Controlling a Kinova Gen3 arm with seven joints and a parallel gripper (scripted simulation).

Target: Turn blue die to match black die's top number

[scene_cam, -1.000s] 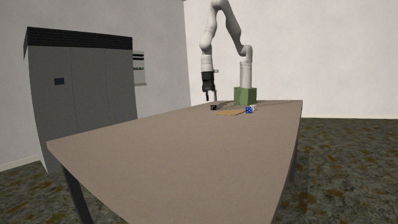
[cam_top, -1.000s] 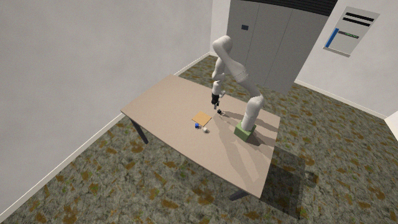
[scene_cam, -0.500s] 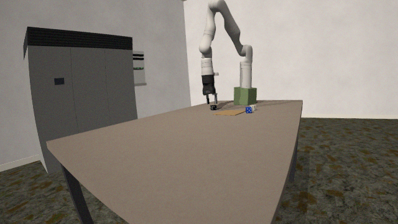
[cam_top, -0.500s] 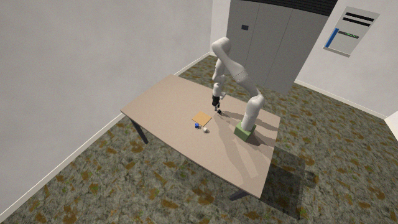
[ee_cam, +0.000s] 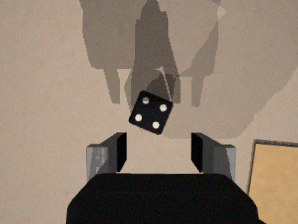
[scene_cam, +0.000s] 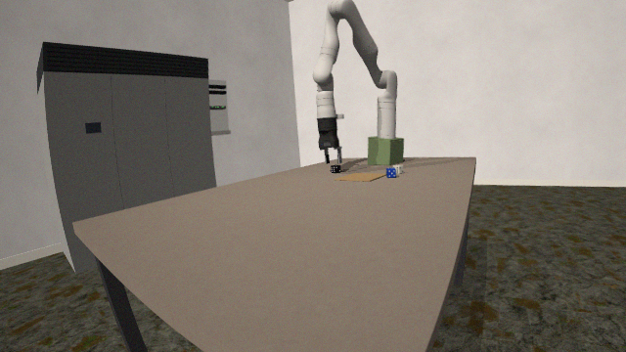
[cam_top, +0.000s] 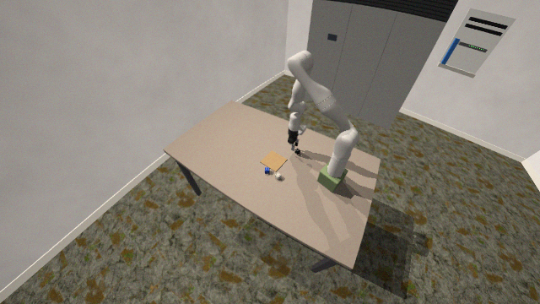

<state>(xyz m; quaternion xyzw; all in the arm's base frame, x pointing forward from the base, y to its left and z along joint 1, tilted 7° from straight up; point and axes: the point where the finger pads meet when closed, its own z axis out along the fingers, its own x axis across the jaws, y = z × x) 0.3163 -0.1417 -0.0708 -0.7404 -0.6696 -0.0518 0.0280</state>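
Right now my hand is 4 cm above the black die and 3 cm past it. Also, from my hand: white die: 26 cm to the left, 4 cm below, 1 cm ahead; then tan mat: 15 cm to the left, 10 cm ahead, 6 cm below; then blue die: 26 cm to the left, 9 cm ahead, 4 cm below.
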